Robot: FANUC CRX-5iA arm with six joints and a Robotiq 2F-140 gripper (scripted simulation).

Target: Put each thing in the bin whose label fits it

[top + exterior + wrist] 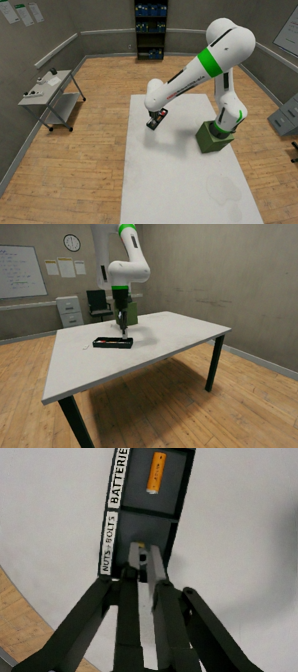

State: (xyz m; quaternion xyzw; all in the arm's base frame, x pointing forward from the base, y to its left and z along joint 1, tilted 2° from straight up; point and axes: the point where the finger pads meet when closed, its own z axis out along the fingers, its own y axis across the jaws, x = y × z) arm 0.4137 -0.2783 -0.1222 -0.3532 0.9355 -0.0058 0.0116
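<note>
Right now the yellow ring is 1 cm ahead of my hand and 7 cm below it. The rest, counted from my hand: black bin tray 6 cm behind, 6 cm to the right, 6 cm below; then red piece 13 cm behind, 11 cm to the right, 7 cm below; then orange object 7 cm behind, 6 cm to the right, 7 cm below.
</note>
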